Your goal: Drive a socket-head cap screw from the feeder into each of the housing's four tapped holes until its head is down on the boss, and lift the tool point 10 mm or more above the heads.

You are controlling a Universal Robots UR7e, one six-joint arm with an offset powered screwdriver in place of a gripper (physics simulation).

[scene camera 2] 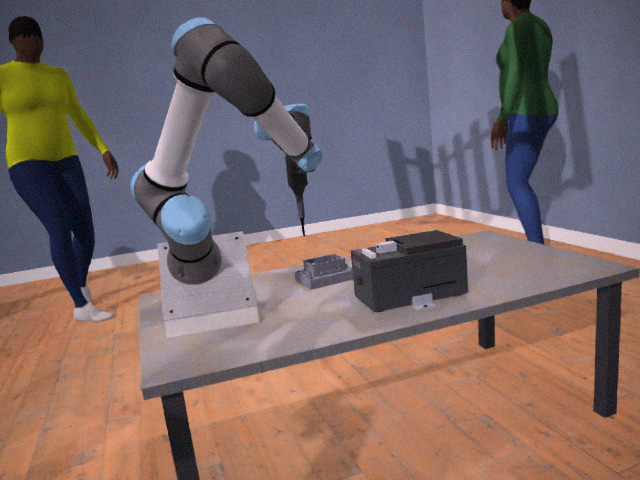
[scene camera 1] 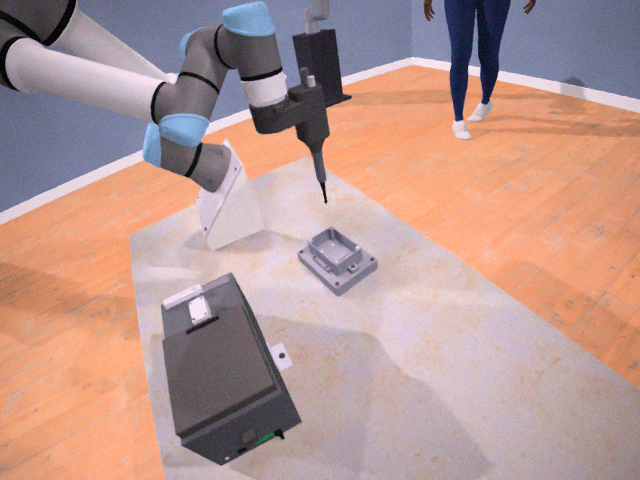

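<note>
The grey housing (scene camera 1: 326, 258) (scene camera 2: 324, 267) is an open-topped box on a wider grey base on the table, with bosses at its corners. Small pale spots show on some bosses; whether they are screw heads is too small to tell. The dark screw feeder (scene camera 1: 219, 356) (scene camera 2: 408, 281) stands apart from the housing, with white fittings on top. My screwdriver (scene camera 1: 325, 203) (scene camera 2: 303, 234) points down, its tip in the air above the housing, clear of it. A tiny pale piece shows at the bit's end in scene camera 1, seemingly a cap screw held there.
The robot's white slanted mount (scene camera 1: 235, 219) (scene camera 2: 206, 315) stands on the table (scene camera 1: 413, 320) (scene camera 2: 310, 341). A small white bracket (scene camera 1: 281, 355) (scene camera 2: 424, 301) sits beside the feeder. A dark pedestal (scene camera 1: 318, 64) stands on the floor behind. People stand beyond the table.
</note>
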